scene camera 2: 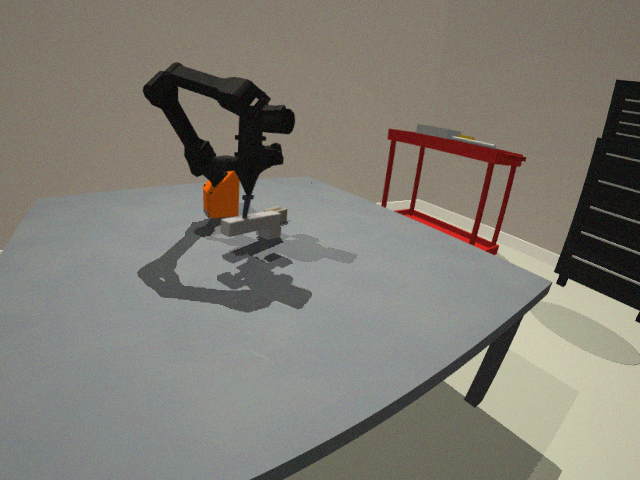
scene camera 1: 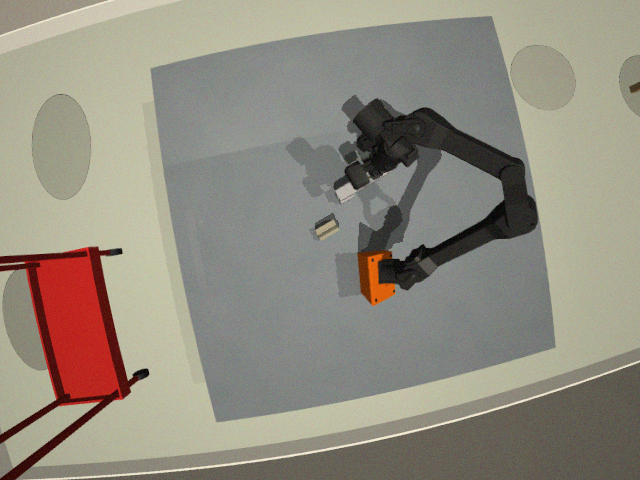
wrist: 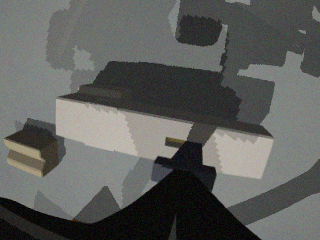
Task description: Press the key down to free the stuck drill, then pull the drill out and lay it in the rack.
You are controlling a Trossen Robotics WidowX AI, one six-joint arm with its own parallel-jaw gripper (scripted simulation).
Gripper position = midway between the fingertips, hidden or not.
Observation:
I see my gripper point(scene camera 2: 248, 195), a dark key point(wrist: 188, 157), a beige rack point(wrist: 36, 154) and a light grey block point(scene camera 2: 266, 224).
My gripper also shows in scene camera 1 point(scene camera 1: 373, 170) and in the wrist view point(wrist: 181, 178). The light grey block also shows in the wrist view point(wrist: 105, 117).

